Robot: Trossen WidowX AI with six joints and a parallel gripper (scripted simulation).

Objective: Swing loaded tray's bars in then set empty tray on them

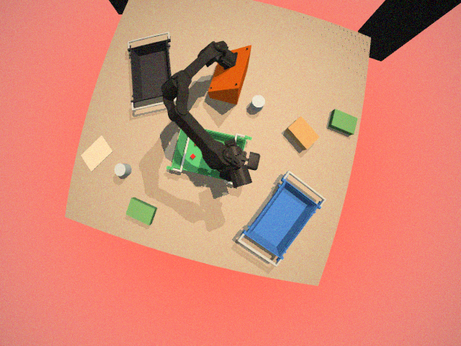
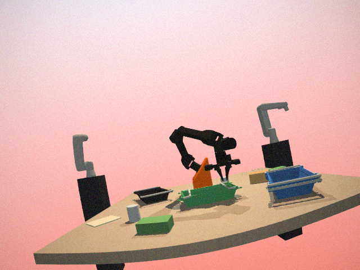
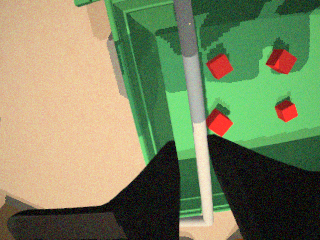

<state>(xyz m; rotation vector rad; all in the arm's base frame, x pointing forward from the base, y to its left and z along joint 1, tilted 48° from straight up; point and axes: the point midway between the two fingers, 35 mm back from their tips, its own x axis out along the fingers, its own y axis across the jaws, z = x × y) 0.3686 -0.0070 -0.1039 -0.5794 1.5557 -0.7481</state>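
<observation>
My gripper tip is 430 mm to the left of the black tray, 330 mm past it and 40 mm above it. Round my gripper tip: cream card 640 mm to the right, 80 mm below, 80 mm ahead; orange block 280 mm to the left, 160 mm behind, 60 mm below.
</observation>
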